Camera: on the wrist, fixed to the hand. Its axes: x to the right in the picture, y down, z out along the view.
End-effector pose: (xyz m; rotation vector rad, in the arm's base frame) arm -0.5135 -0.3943 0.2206 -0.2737 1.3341 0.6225
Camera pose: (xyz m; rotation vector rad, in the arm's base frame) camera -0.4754 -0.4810 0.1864 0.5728 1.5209 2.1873
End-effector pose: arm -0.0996 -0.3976 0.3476 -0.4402 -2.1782 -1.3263
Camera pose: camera -0.1563 -0.4623 0.2953 -1.5408 -0.7621 -0.6426
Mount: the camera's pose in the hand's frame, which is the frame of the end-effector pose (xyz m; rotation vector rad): 0.0139 -0.0972 -0.0224 -0.3264 0.2666 1.5932
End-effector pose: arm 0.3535 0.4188 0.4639 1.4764 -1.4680 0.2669
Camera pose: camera 0.4499 0.4041 0.4389 -0.2541 -2.0086 1.0335
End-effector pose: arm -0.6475 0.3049 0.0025 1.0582 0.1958 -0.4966
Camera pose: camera -0.6802 0.2821 -0.0900 0.6702 -0.3414 1.0807
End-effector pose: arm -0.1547 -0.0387 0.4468 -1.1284 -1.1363 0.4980
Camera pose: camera -0.1495 -0.0766 0.5399 -2.1956 0.1605 1.3153
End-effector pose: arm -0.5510 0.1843 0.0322 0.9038 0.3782 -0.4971
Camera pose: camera -0.5960 0.1487 -0.0505 0.6967 -0.1014 1.1241
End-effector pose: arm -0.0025 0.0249 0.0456 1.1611 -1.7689 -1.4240
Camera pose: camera 0.0362 -0.0025 -0.0432 -0.3401 -1.4318 -0.4443
